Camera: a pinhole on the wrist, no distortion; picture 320 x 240 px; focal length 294.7 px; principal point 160.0 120.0 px. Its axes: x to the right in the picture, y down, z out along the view. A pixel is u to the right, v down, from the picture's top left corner.
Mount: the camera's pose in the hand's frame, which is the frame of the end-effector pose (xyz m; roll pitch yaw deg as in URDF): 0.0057 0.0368 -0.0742 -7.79 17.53 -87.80
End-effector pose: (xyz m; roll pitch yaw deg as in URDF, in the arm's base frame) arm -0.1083 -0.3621 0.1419 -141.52 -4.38 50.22
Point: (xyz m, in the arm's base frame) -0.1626 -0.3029 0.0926
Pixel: 187 77
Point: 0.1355 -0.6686 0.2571
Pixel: behind the camera
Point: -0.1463 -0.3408 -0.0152
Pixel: 21 43
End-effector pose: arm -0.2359 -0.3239 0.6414 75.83 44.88 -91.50
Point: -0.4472 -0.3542 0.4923
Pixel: 241 193
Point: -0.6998 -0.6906 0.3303
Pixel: outside the picture
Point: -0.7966 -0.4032 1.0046
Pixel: outside the picture
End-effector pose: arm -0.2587 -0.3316 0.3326 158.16 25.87 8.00
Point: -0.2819 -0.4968 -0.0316
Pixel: 84 153
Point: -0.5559 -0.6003 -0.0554
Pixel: 67 9
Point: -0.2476 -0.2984 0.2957
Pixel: 288 139
